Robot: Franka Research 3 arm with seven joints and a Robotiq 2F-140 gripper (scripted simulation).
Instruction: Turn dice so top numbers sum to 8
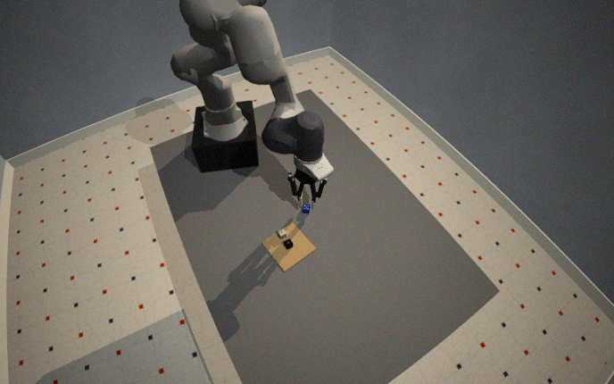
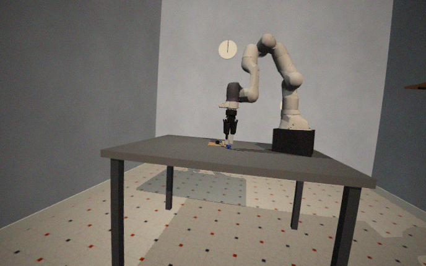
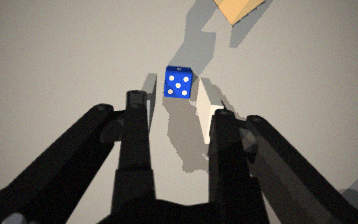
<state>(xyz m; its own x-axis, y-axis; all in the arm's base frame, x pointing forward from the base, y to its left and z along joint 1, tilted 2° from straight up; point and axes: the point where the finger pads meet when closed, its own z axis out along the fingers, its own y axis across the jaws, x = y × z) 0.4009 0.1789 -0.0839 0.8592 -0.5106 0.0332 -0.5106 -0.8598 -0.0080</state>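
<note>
Right now the blue die is 50 mm below my hand. Also, from my hand: black die: 110 mm ahead, 120 mm to the right, 50 mm below; then white die: 60 mm ahead, 130 mm to the right, 50 mm below; then tan mat: 110 mm ahead, 120 mm to the right, 60 mm below.
</note>
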